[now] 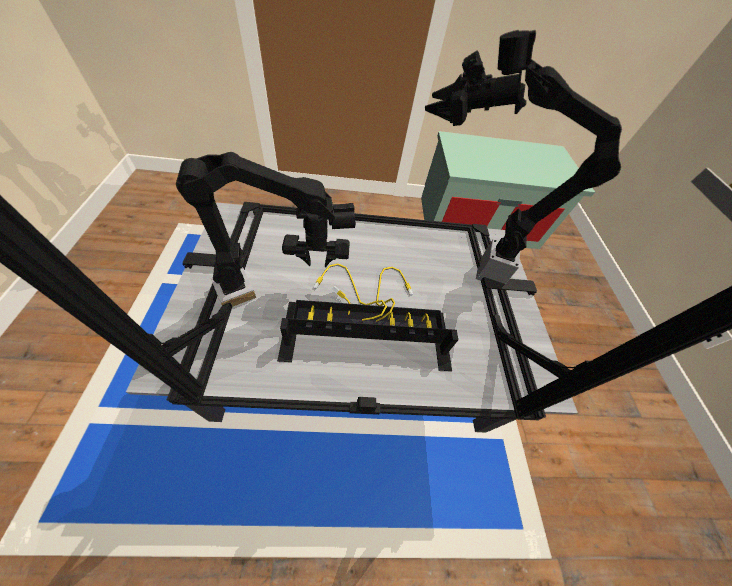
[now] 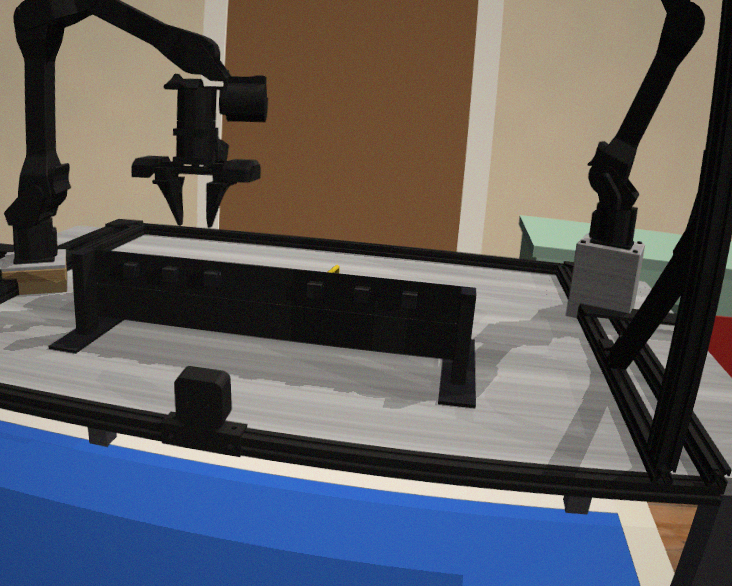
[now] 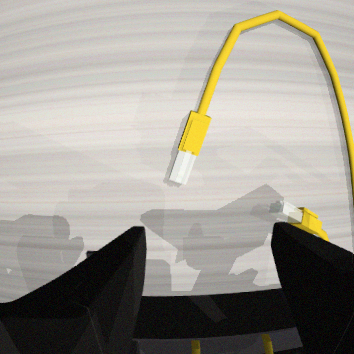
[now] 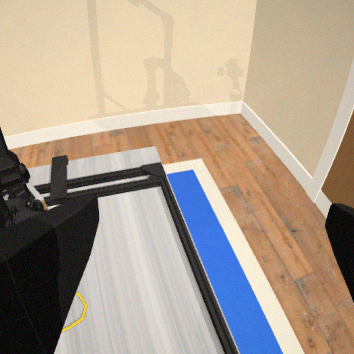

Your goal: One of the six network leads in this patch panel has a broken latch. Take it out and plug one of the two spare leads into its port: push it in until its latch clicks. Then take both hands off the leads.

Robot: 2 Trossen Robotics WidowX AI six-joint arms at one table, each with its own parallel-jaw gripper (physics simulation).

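Places are measured from the left arm's base along level axes (x ahead, y left, z up), in millimetres.
Pixels of known places: left gripper, fingertip midpoint: [image 1: 317, 265] [image 2: 194, 226] [image 3: 209, 236]; right gripper, fingertip midpoint: [image 1: 428, 101] [image 4: 219, 212]; left arm's base, link origin: [image 1: 232, 283] [image 2: 34, 258]; right arm's base, link origin: [image 1: 505, 252] [image 2: 612, 243].
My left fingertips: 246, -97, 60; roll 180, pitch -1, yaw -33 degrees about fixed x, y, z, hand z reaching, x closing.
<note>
For each thing: its top centre in the pictures, then the offset to it from my left fingertips, as dx, dy, dz. "*": a spot on its surface instead.
- black patch panel, top centre: [image 2: 269, 261] [image 1: 371, 317] +47, -238, +5
- loose lead's plug, surface spot: [image 3: 311, 220] [image 1: 342, 292] * +47, -78, -77
- spare lead's plug, top centre: [image 3: 189, 150] [image 1: 317, 281] +2, +8, -91
- spare's plug, top centre: [image 1: 409, 287] +268, -158, -91
- small black box, surface spot: [image 2: 202, 395] [image 1: 368, 408] * -73, -430, -65
The black patch panel [image 1: 366, 329] [image 2: 274, 311] stands on the table. Yellow leads [image 1: 310, 314] [image 1: 391, 318] sit in several of its ports; the third port from the left shows no plug. One loose lead's plug [image 1: 341, 295] [image 3: 311, 220] sticks out behind the panel, clear tip pointing up-left. A spare lead's plug [image 1: 317, 282] [image 3: 195, 133] lies on the table further back. The other spare's plug [image 1: 409, 289] lies to the right. My left gripper [image 1: 318, 263] [image 2: 195, 224] [image 3: 209, 236] hangs above the table, half open and empty, pointing down. My right gripper [image 1: 429, 102] [image 4: 219, 212] is wide open and empty, raised high away from the panel. Latch condition cannot be made out.
Yellow cables [image 1: 381, 300] cross behind and over the panel's middle. A wooden block [image 1: 238, 298] is beside the left arm's base. A black frame [image 1: 415, 221] [image 2: 366, 250] borders the table. A small black box [image 1: 366, 403] [image 2: 202, 395] sits on the front rail. A green cabinet [image 1: 509, 160] stands behind.
</note>
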